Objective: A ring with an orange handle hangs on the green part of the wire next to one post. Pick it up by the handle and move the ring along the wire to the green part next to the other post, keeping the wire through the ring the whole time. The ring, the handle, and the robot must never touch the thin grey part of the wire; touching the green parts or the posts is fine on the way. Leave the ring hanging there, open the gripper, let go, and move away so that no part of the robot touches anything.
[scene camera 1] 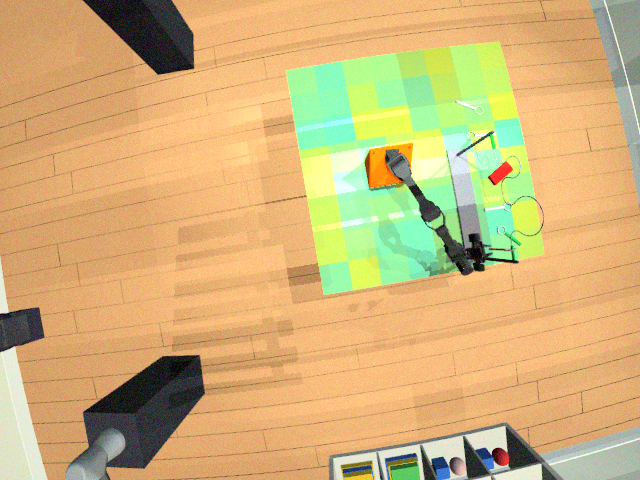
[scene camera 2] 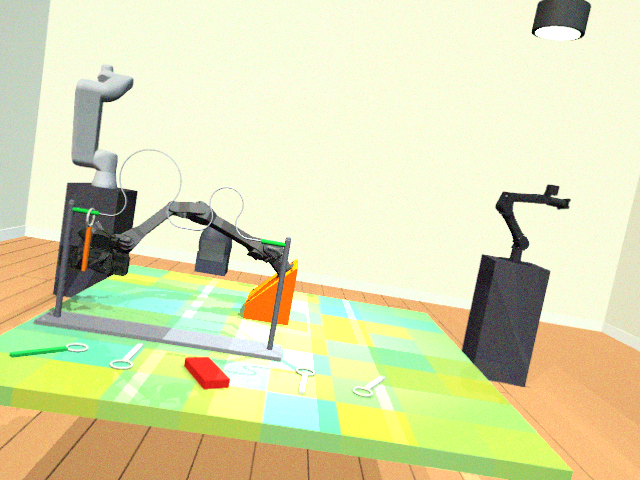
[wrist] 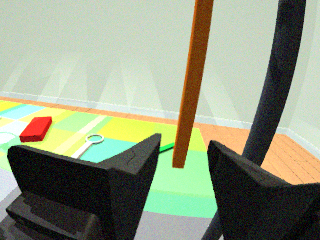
Scene:
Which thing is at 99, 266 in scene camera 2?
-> My gripper.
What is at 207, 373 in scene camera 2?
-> A red block.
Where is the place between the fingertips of my gripper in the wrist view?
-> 184, 142

